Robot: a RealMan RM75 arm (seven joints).
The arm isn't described. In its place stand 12 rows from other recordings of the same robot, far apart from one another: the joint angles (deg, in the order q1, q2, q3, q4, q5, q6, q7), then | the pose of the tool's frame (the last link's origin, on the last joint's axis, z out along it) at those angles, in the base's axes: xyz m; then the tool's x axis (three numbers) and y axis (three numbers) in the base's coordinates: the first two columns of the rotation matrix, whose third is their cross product.
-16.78, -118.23, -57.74, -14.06, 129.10, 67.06, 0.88 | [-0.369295 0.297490 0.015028 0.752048 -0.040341 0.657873 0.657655 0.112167 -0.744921]
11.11, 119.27, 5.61, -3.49, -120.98, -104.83, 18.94 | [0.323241 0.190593 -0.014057 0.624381 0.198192 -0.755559 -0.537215 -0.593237 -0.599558]
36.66, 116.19, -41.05, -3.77, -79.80, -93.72, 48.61 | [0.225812 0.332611 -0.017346 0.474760 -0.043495 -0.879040 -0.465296 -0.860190 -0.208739]
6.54, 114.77, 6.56, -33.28, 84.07, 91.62, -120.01 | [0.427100 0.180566 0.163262 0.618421 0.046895 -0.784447 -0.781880 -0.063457 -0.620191]
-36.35, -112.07, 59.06, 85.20, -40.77, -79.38, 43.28 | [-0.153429 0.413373 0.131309 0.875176 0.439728 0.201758 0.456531 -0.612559 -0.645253]
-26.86, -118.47, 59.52, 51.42, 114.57, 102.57, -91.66 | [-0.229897 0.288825 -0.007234 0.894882 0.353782 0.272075 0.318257 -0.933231 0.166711]
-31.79, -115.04, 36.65, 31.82, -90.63, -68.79, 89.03 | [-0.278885 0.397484 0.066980 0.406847 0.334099 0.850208 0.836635 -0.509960 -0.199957]
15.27, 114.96, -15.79, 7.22, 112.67, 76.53, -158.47 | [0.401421 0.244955 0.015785 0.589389 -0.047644 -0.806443 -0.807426 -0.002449 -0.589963]
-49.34, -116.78, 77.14, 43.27, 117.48, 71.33, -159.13 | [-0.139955 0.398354 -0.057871 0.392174 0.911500 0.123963 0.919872 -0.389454 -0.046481]
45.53, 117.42, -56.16, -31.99, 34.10, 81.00, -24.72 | [0.257945 0.353771 -0.044215 0.139915 -0.987046 0.078513 -0.961675 -0.154345 -0.226626]
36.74, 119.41, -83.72, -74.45, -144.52, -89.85, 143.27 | [0.164333 0.346484 -0.024433 0.783851 -0.554924 0.278634 -0.473132 -0.824359 -0.310770]
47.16, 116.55, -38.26, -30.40, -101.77, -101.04, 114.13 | [0.140057 0.372242 0.019954 0.467109 -0.673900 -0.572424 -0.520421 -0.732917 0.438171]
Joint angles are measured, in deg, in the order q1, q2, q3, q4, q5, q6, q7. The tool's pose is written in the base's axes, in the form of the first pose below.
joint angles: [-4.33 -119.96 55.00 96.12 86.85 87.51 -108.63]
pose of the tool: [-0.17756 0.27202 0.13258 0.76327 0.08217 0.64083 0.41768 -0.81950 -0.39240]
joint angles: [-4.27 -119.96 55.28 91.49 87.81 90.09 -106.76]
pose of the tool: [-0.19332 0.26935 0.11907 0.75796 0.13986 0.63713 0.43625 -0.83485 -0.33572]
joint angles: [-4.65 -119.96 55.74 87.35 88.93 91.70 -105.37]
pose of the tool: [-0.20503 0.26847 0.10649 0.75059 0.18964 0.63297 0.45394 -0.84409 -0.28540]
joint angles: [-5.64 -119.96 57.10 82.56 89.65 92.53 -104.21]
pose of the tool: [-0.21286 0.27001 0.09036 0.73463 0.24121 0.63414 0.47095 -0.85411 -0.22070]
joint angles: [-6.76 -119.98 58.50 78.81 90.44 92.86 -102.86]
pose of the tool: [-0.21688 0.27202 0.07610 0.72975 0.27294 0.62687 0.47283 -0.86373 -0.17436]
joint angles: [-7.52 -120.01 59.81 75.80 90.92 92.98 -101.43]
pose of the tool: [-0.21992 0.27264 0.06412 0.72783 0.29397 0.61956 0.47073 -0.87116 -0.13964]
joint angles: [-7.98 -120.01 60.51 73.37 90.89 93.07 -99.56]
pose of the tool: [-0.22296 0.27253 0.05642 0.72721 0.29775 0.61847 0.46387 -0.87732 -0.12306]
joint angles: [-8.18 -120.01 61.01 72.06 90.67 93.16 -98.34]
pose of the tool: [-0.22411 0.27203 0.05210 0.72718 0.29608 0.61930 0.45645 -0.88241 -0.11409]
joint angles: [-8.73 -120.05 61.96 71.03 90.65 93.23 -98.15]
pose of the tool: [-0.22222 0.27251 0.04631 0.72623 0.30445 0.61636 0.45024 -0.88818 -0.09179]
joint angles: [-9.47 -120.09 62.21 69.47 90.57 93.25 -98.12]
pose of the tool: [-0.22214 0.27408 0.04200 0.71737 0.31857 0.61960 0.45548 -0.88740 -0.07109]
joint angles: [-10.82 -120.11 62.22 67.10 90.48 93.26 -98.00]
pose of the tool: [-0.22172 0.27763 0.03686 0.70494 0.33532 0.62500 0.46176 -0.88583 -0.04556]
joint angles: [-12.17 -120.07 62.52 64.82 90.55 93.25 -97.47]
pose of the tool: [-0.22091 0.28075 0.03091 0.70023 0.34638 0.62426 0.45977 -0.88774 -0.02314]
